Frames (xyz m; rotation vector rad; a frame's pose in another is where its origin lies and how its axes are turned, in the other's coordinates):
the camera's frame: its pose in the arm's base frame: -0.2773 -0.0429 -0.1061 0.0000 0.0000 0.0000
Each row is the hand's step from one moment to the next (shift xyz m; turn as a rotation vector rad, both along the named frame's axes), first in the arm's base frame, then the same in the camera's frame.
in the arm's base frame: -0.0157 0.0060 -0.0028 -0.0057 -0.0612 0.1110
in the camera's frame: -0.0157 0.0060 -0.0028 -0.0057 -0.0612 0.1110
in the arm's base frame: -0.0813 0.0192 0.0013 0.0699 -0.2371 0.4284
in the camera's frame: -0.0813 0.0192 0.0013 0.0699 -0.2371 0.4284
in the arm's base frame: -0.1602 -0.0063 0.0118 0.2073 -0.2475 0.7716
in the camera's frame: -0.1602 -0.0063 0.0118 0.2073 -0.2475 0.7716
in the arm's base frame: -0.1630 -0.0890 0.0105 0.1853 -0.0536 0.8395
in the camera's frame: -0.1630 -0.0890 0.0105 0.1853 -0.0536 0.8395
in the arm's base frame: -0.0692 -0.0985 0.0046 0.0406 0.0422 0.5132
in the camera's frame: -0.0692 -0.0985 0.0046 0.0406 0.0422 0.5132
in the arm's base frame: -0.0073 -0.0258 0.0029 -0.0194 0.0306 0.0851
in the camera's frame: -0.0073 -0.0258 0.0029 -0.0194 0.0306 0.0851
